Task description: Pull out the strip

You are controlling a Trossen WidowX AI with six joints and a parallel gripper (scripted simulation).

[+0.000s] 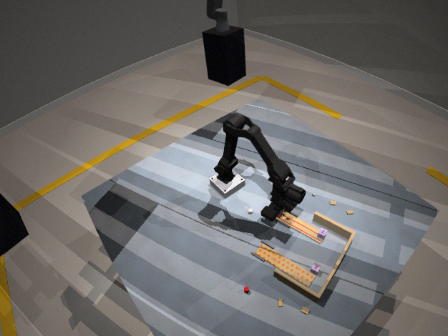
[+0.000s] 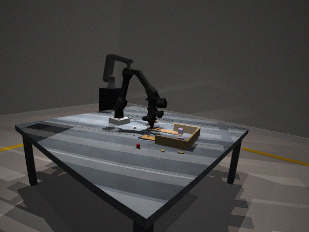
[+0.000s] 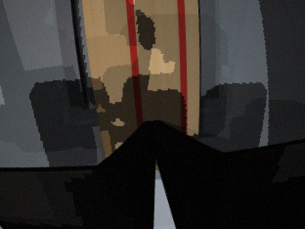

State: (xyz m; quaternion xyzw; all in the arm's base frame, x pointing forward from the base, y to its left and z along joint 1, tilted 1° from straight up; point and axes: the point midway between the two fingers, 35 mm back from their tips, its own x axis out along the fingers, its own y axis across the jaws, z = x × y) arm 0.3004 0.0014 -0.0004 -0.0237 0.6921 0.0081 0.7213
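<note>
The strip lies 10 cm ahead of my gripper tip and 1 cm to the left of it. Also, from my gripper tip: red piece (36 cm to the right, 11 cm ahead, 1 cm above).
</note>
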